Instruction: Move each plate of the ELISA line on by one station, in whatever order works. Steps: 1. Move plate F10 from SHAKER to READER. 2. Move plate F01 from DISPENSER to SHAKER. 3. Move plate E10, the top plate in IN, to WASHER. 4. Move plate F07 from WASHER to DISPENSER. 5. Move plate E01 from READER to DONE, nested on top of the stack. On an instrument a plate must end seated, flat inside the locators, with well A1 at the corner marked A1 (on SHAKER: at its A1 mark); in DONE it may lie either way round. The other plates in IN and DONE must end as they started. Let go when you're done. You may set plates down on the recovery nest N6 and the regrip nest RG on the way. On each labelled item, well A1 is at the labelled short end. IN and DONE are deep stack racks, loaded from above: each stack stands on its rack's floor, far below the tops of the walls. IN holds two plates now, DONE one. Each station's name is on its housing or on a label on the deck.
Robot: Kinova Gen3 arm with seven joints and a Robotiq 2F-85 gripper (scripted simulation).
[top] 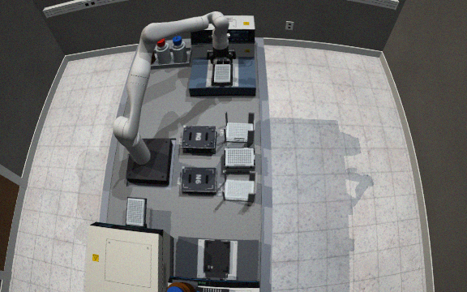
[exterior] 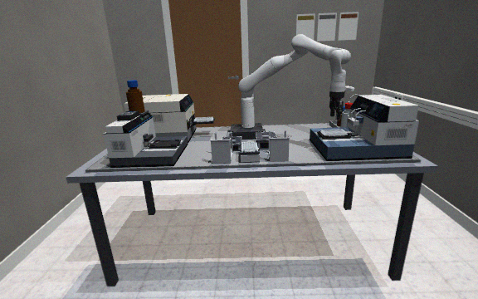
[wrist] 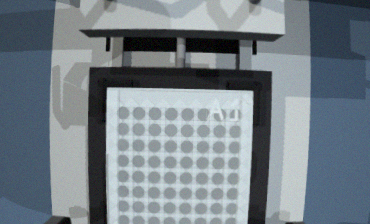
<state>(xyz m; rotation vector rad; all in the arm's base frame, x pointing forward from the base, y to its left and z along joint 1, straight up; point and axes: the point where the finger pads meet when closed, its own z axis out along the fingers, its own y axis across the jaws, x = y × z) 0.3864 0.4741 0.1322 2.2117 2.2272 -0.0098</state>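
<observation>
The washer nest lies 100 mm below my hand. Round my hand: dark pull-out tray (780 mm to the right, 370 mm behind, 80 mm below); regrip nest (370 mm to the right, 130 mm below, 100 mm behind).
</observation>
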